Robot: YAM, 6 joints.
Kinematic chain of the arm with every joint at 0, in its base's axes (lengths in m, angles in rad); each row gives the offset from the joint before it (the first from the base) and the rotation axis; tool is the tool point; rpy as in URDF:
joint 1: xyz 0 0 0.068 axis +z
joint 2: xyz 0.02 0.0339 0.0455 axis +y
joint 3: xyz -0.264 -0.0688 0 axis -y
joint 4: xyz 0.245 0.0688 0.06 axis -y
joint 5: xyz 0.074 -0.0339 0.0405 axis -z
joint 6: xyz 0.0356 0 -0.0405 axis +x
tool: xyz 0 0 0 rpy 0 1.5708 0
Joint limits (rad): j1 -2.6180..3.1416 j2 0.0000..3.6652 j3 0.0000..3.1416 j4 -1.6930..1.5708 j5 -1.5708..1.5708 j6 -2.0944..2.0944
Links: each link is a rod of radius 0.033 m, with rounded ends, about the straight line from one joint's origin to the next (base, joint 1, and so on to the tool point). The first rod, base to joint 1, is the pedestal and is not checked.
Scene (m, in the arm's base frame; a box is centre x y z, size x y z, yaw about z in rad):
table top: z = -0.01
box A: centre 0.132 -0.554 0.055 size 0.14 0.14 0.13 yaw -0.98
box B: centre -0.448 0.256 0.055 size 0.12 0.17 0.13 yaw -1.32
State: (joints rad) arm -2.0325 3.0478 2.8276 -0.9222 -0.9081 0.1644
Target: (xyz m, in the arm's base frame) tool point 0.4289 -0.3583 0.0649
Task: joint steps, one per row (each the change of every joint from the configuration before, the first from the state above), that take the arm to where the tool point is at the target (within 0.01 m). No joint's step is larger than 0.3 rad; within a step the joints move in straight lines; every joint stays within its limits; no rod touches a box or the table.
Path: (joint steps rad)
1: 0.2152 -0.0945 0.0390 0.0145 -0.0054 0.0000
2: 0.2153 -0.0945 0.0390 0.0145 -0.0055 0.0000
3: 0.2152 -0.0945 0.0390 0.0145 -0.0054 0.0000
4: 0.2127 0.0742 -0.0642 -0.0627 -0.0162 0.0000
5: 0.2127 0.0741 -0.0642 -0.0626 -0.0162 0.0000
6: 0.2128 0.0742 -0.0643 -0.0627 -0.0162 0.0000

